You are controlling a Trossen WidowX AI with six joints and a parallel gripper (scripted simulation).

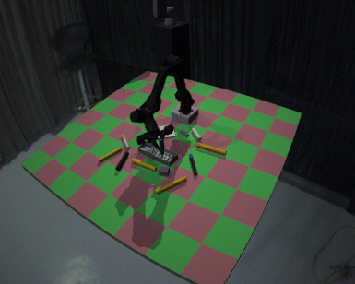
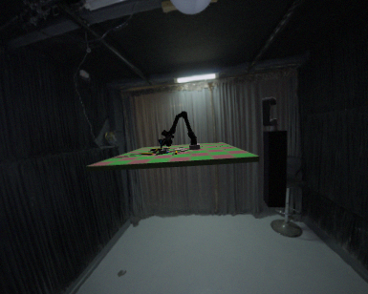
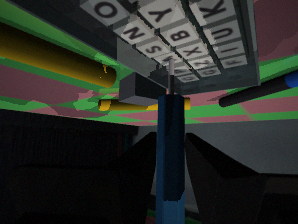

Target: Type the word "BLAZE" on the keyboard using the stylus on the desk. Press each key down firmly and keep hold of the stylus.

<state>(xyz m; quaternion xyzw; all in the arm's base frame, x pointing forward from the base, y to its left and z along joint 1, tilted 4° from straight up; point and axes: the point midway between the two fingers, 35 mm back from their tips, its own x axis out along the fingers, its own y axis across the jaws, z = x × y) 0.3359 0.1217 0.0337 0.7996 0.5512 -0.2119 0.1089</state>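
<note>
The grey block lies 6 cm ahead of my gripper tip, 7 cm to the left of it and 6 cm below it. The rest, counted from my gripper tip: blue stylus (1 cm below); stylus tip (5 cm below); blue-tipped pen (9 cm behind, 12 cm to the left, 6 cm below).
</note>
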